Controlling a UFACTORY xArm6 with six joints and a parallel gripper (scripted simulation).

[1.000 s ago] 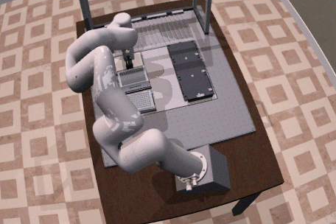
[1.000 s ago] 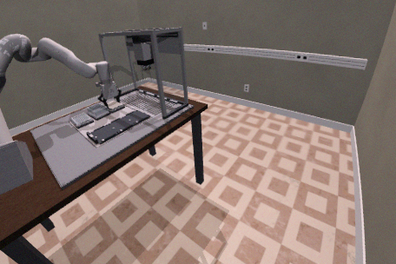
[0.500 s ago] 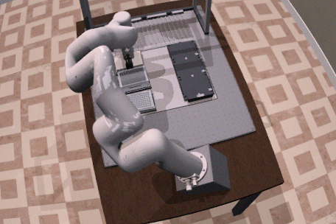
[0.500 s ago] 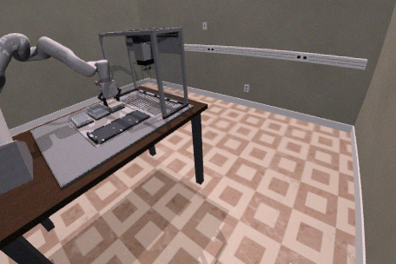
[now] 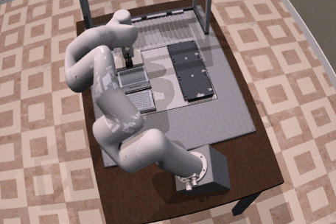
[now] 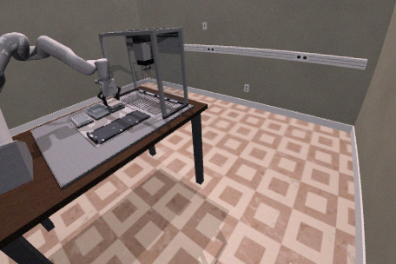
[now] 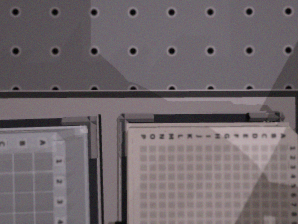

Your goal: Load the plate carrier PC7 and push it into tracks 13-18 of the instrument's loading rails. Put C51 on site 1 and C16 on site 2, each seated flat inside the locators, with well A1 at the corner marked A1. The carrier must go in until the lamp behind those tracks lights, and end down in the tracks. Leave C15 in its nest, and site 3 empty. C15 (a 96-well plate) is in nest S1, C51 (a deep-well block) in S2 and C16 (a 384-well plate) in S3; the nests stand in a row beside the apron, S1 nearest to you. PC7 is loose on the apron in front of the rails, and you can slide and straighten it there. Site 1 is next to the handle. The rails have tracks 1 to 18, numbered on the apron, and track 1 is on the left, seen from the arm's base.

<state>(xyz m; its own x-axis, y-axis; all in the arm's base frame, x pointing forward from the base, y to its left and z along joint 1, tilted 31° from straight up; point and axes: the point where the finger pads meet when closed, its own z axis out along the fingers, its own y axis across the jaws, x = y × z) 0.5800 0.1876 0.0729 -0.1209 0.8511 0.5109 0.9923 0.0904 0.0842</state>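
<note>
Right now my hand is 7 cm past the carrier PC7, 27 cm to the left of it and 3 cm above it. From my hand the other things lie so: dark head: 25 cm ahead, 10 cm to the right, 30 cm above; then 96-well plate C15: 22 cm behind, 3 cm to the right, 3 cm below.
</note>
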